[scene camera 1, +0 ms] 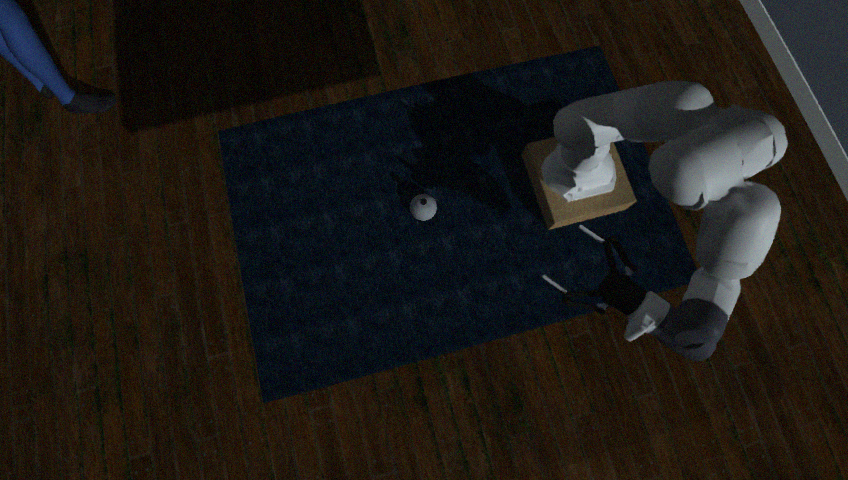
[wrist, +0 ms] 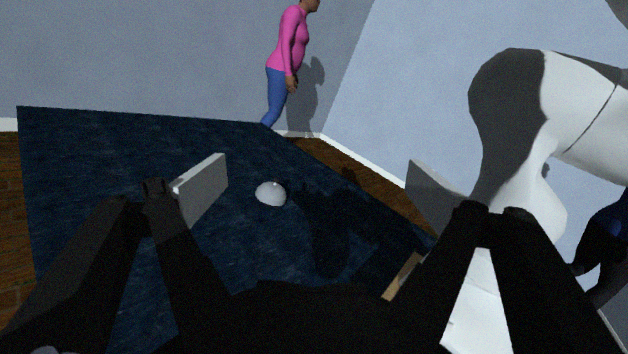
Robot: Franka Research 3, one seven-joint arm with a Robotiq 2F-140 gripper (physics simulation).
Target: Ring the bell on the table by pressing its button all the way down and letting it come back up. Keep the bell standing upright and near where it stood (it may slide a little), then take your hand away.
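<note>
The bell (scene camera 1: 423, 208) (wrist: 270, 194) is a small light grey dome with a small button on top, dark in the scene view. It stands upright on the dark blue table top (scene camera 1: 321, 309) (wrist: 100, 150). My gripper (scene camera 1: 562, 255) (wrist: 316, 172) is open, its two pale fingertips wide apart with nothing between them. In the scene view it is to the right of the bell and nearer the bottom of the picture, well apart from it. In the wrist view the bell shows beyond the fingertips, nearer the left one.
The robot's base stands on a wooden block (scene camera 1: 589, 211) (wrist: 401, 277) at the right part of the table in the scene view. The arm's dark shadow lies on the table between block and bell. A person in a pink top (wrist: 290, 40) stands beyond the table.
</note>
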